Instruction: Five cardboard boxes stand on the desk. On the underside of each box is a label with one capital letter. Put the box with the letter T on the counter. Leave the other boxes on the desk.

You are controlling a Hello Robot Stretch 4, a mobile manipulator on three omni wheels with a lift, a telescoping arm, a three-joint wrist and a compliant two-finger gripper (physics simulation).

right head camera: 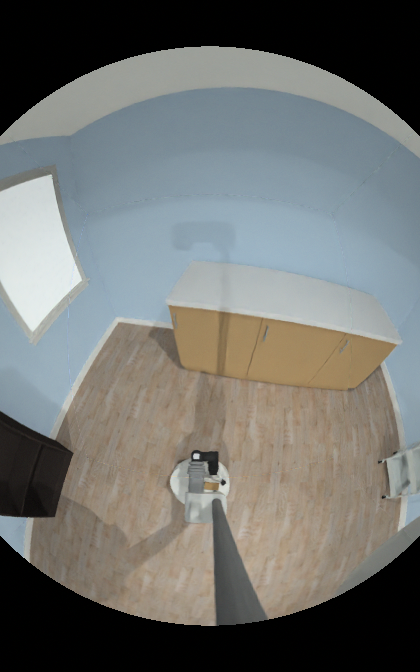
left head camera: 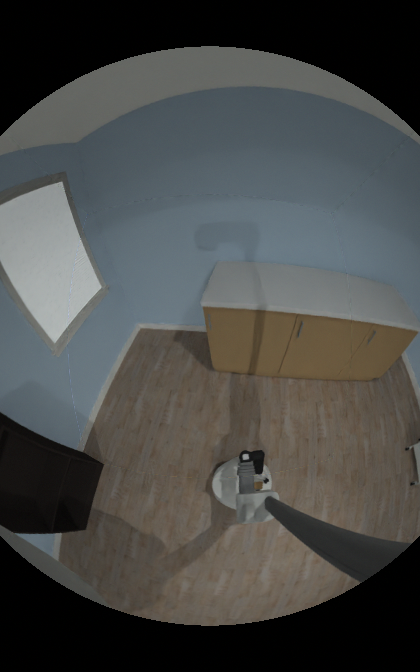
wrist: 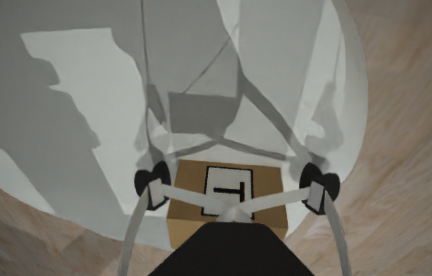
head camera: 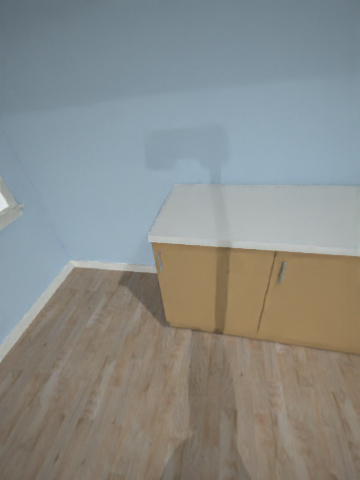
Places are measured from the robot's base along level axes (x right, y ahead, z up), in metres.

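Where they show: gripper, fingertip midpoint: (wrist: 236, 179).
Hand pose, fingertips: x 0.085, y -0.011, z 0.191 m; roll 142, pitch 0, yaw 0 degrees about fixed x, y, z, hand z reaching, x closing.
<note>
After its pixels a point has its place.
A cardboard box (wrist: 187, 176) {x 0.045, y 0.010, z 0.206 m} lies on my round white base (wrist: 87, 105) {x -0.030, y 0.070, z 0.187 m} with its label up, and the label shows the letter T. It shows as a small tan spot in the left head view (left head camera: 258, 485) and the right head view (right head camera: 211, 485). My gripper (wrist: 234, 193) {x 0.086, y -0.011, z 0.191 m} is open. It hangs right over the box with one finger pad on each side, and neither pad touches the cardboard. The counter (head camera: 257, 214) {x 0.355, y 1.110, z 0.883 m} (left head camera: 300, 290) (right head camera: 280, 295), with a white top and tan doors, stands against the blue wall ahead. The desk and the other boxes are out of view.
Wooden floor lies between my base and the counter. A dark piece of furniture (left head camera: 40, 480) (right head camera: 25, 475) stands at the left wall below a window (left head camera: 45, 260). A small white object (right head camera: 400, 470) stands at the far right.
</note>
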